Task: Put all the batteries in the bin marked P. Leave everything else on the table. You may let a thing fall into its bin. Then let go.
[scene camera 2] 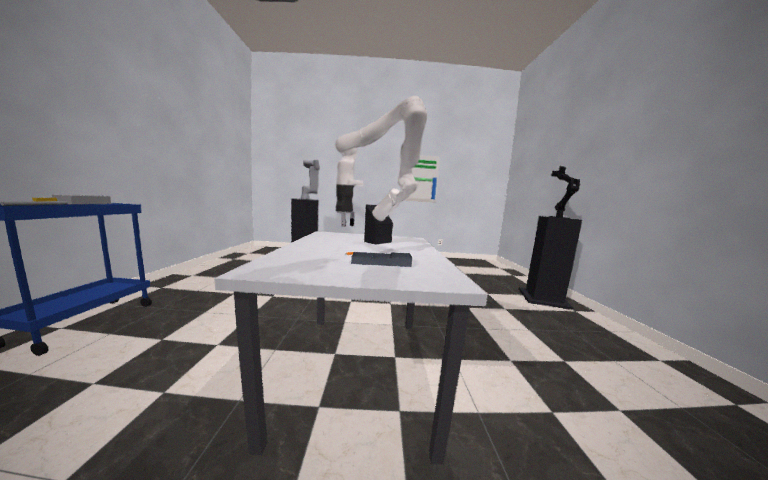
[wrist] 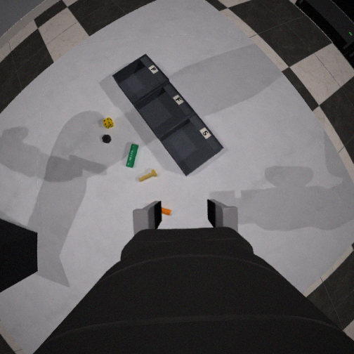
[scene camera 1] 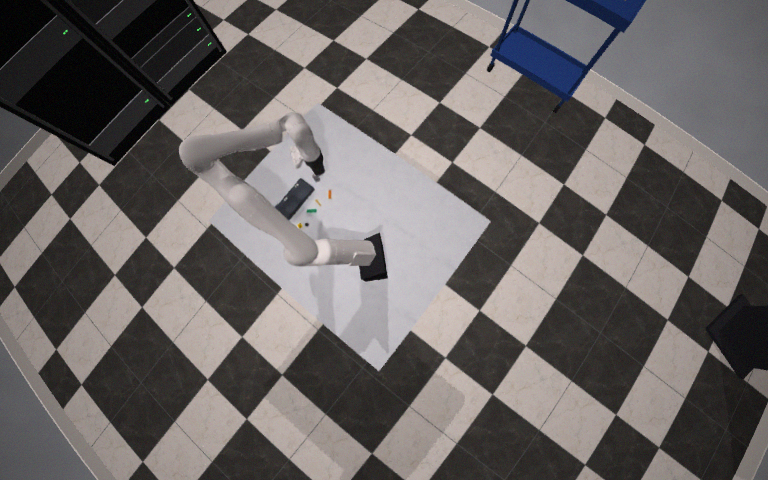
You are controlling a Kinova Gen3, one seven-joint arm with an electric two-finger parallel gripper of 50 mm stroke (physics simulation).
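My gripper is open and empty, high above the table near the S end of the bin row. The dark row has three bins: P, F and S. No object shows inside P. A green piece with light marks, battery-like, lies beside the row. An orange piece lies farther off, partly hidden by a finger in the wrist view; whether it is a battery I cannot tell.
A yellow bolt lies between the green and orange pieces. A yellow die and a small black nut-like piece lie beside the bins. The arm's black base stands on the table.
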